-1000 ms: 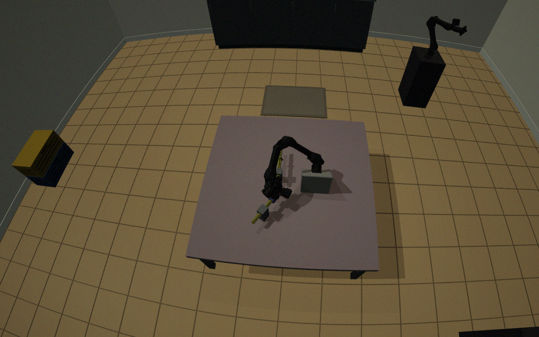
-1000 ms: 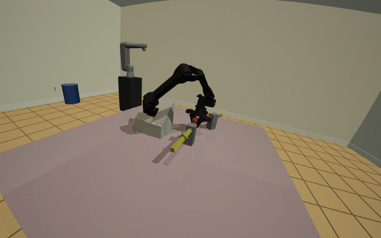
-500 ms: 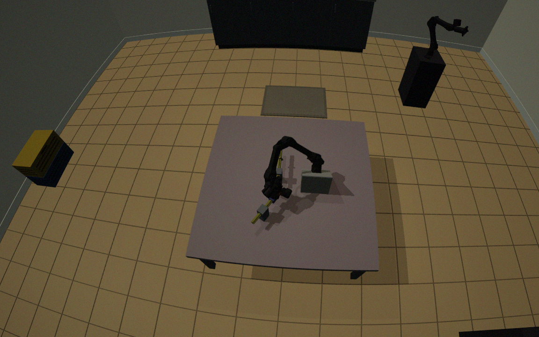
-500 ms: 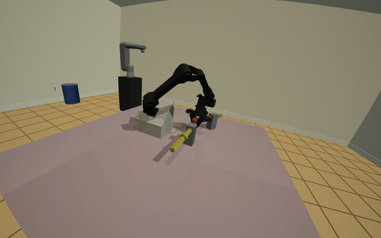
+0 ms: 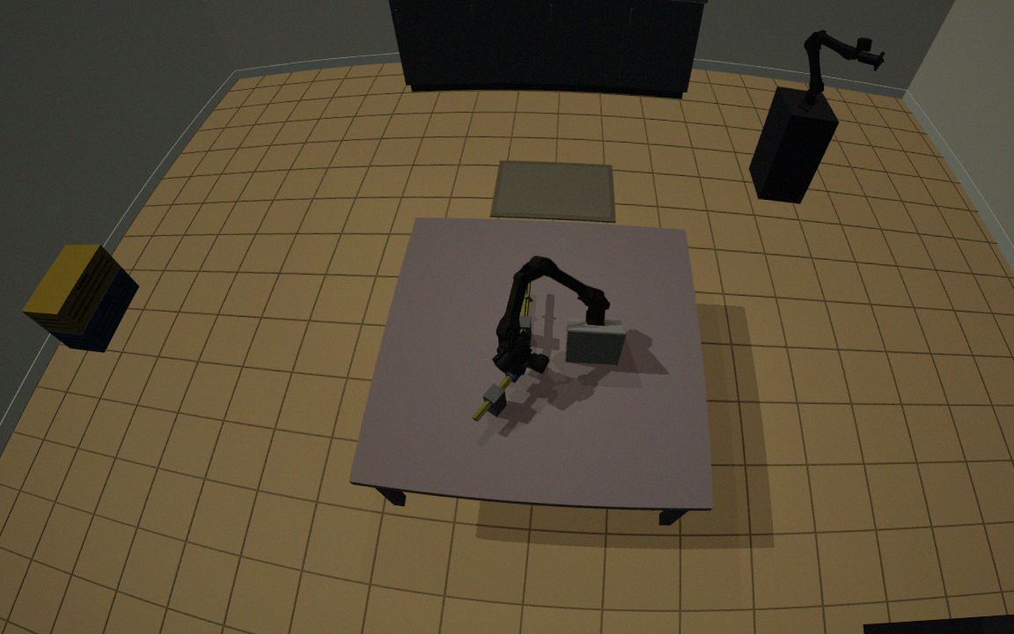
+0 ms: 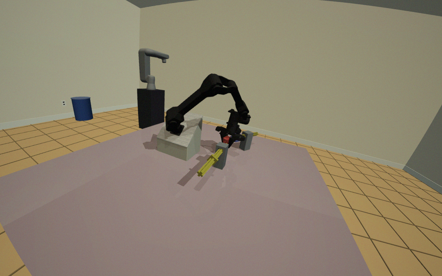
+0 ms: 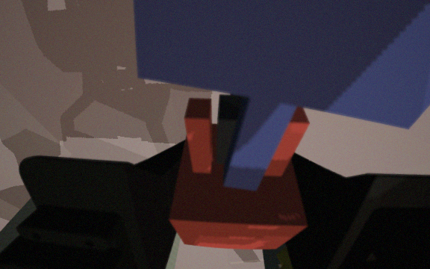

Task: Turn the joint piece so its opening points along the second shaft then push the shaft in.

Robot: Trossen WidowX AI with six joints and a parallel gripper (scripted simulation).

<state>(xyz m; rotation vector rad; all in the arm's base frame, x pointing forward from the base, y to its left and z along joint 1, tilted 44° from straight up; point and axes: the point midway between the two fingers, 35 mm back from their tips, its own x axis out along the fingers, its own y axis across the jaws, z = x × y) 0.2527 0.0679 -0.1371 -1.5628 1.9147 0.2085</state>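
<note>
Now: the red joint piece 10 mm to the left of my gripper tip and 40 mm above it.
</note>
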